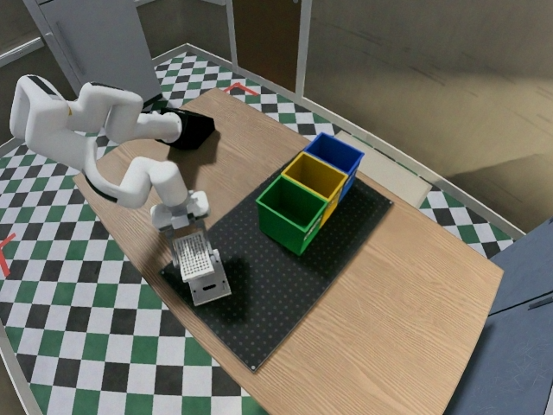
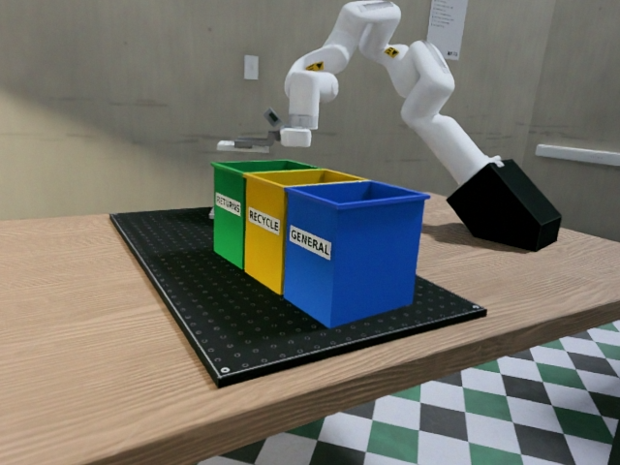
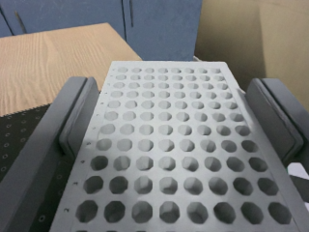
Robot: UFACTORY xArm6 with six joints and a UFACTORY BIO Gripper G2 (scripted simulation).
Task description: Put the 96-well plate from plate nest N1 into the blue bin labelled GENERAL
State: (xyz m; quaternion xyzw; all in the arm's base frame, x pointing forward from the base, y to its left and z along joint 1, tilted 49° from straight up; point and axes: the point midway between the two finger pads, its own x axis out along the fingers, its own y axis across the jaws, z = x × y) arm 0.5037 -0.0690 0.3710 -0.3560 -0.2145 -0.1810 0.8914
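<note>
Now: the blue general bin 57 cm to the left of my hand, 10 cm below it and 9 cm ahead of it. The rest, counted from my hand: green returns bin: 31 cm to the left, 10 cm below, 10 cm ahead; white 96-well plate: 1 cm below; grey plate nest n1: 18 cm below.
</note>
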